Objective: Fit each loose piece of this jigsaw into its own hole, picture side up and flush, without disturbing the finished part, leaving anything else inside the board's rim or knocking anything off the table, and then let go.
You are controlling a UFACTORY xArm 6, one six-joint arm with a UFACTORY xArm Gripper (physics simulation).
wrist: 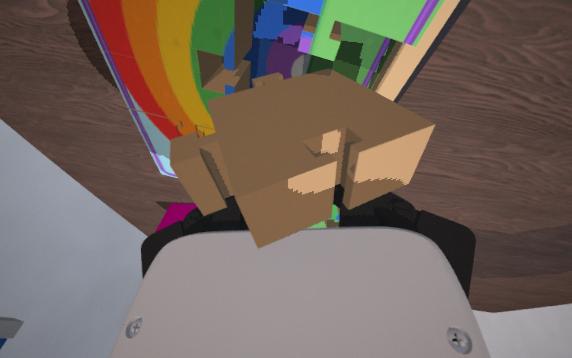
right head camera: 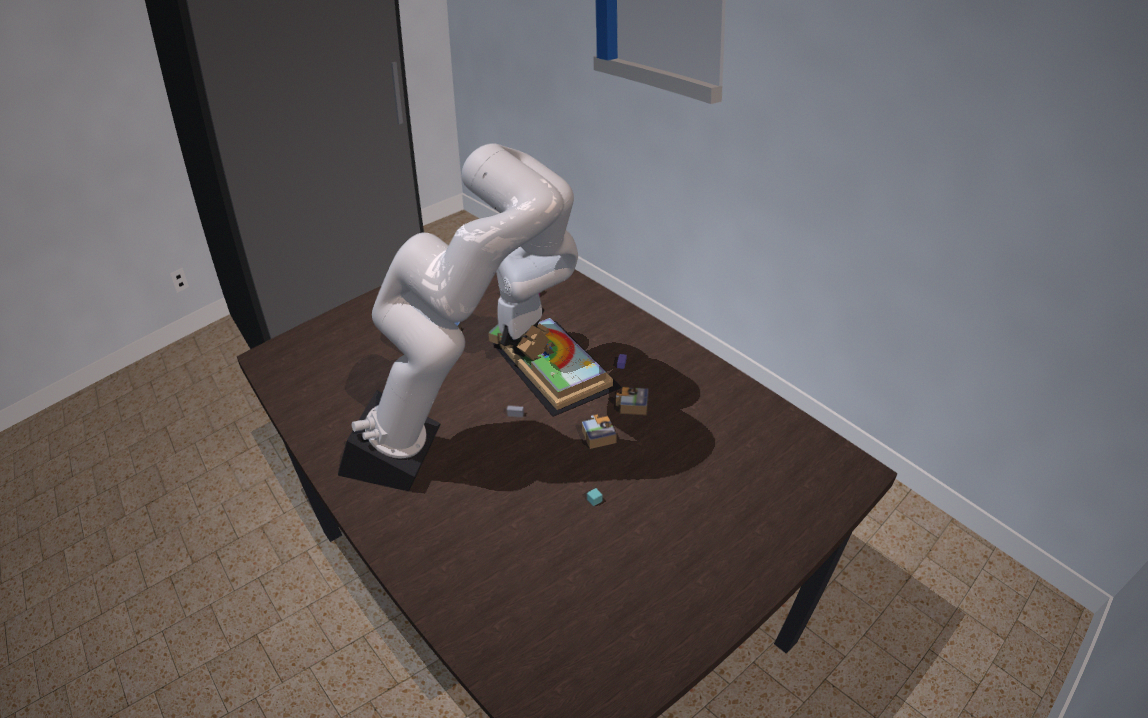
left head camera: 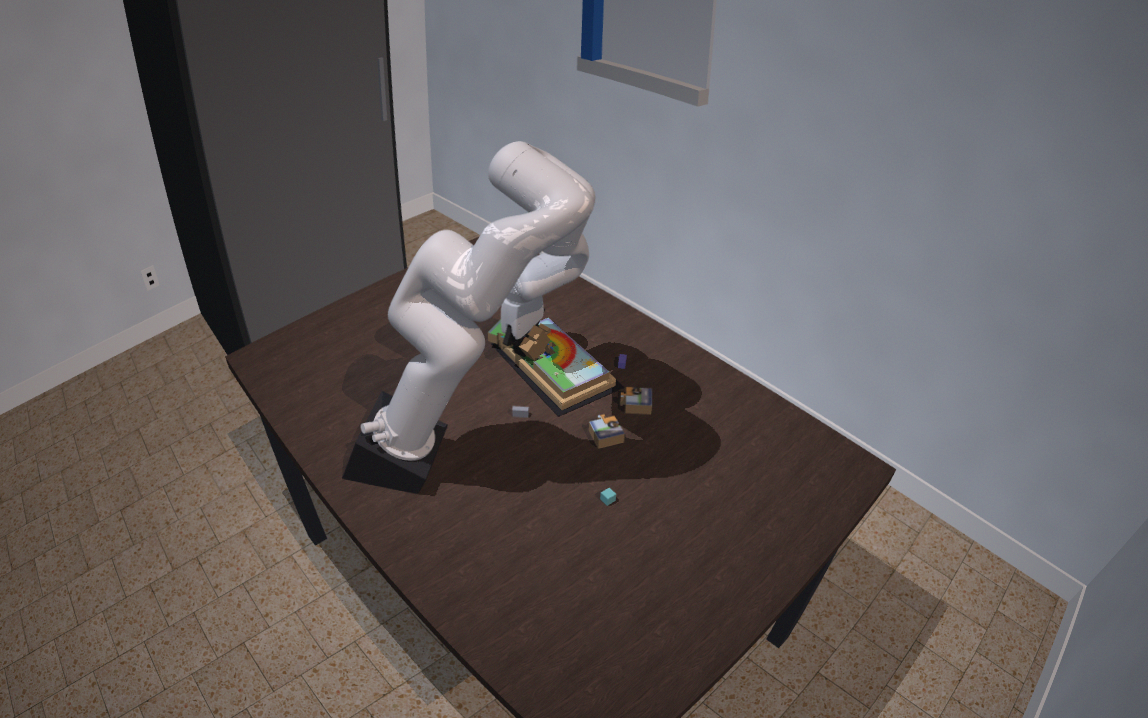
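Pixels of known places: arm's base, link origin: (right head camera: 394, 431) (left head camera: 403, 433).
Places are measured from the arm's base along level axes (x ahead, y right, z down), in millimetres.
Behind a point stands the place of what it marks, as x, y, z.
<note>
My gripper (left head camera: 514, 341) {395, -125, 67} (right head camera: 511, 339) {395, -125, 67} is shut on a jigsaw piece (left head camera: 535, 342) {384, -75, 15} (right head camera: 532, 342) {382, -76, 15} (wrist: 320, 110) {387, -74, 28} over the far left end of the board (left head camera: 585, 395) {397, 77, 71} (right head camera: 582, 395) {399, 78, 72} (wrist: 425, 49) {350, -60, 62}. The piece is tilted, with bare brown wood facing the wrist camera; it hides the fingertips there. Whether it touches the board cannot be told. The rainbow picture (left head camera: 562, 347) {443, -54, 45} (right head camera: 560, 347) {442, -55, 45} (wrist: 170, 65) {451, -75, 45} shows beside it. A green-topped piece (left head camera: 495, 332) {354, -186, 37} (right head camera: 495, 334) {350, -182, 38} is at the board's far left corner. Two loose pieces, one (left head camera: 637, 400) {461, 168, 59} (right head camera: 633, 400) {463, 169, 59} and another (left head camera: 606, 430) {350, 192, 59} (right head camera: 599, 431) {350, 195, 59}, lie off the near end.
A purple block (left head camera: 622, 360) {537, 44, 68} (right head camera: 621, 360) {536, 44, 68} lies behind the board, a grey block (left head camera: 520, 411) {257, 33, 68} (right head camera: 514, 411) {257, 32, 69} in front. A teal cube (left head camera: 607, 497) {235, 320, 65} (right head camera: 595, 497) {239, 322, 64} is nearer the cameras. A magenta block (wrist: 175, 216) {538, -295, 64} shows beside the gripper in the wrist view.
</note>
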